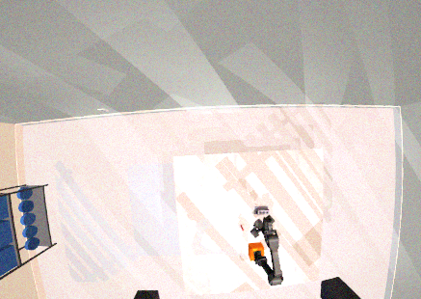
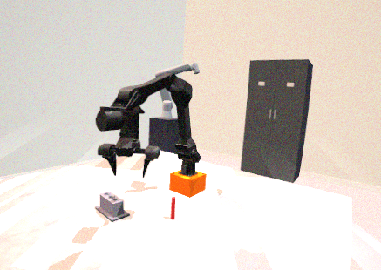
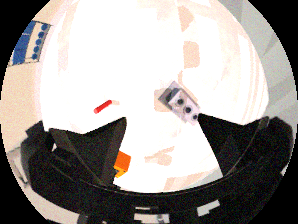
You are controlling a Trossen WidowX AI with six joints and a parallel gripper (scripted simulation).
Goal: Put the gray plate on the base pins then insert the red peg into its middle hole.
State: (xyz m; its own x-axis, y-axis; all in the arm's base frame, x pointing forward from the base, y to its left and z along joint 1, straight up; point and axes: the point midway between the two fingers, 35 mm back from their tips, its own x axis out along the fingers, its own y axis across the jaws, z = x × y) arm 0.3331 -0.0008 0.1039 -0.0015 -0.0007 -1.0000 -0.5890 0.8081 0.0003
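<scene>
The red peg lies 11 cm to the left of my gripper tip, 11 cm below it and 9 cm behind it. From my gripper tip the other things lie so: gray plate (10 cm below, 7 cm to the right, 2 cm ahead); base (14 cm below, 7 cm to the right, 2 cm ahead).
</scene>
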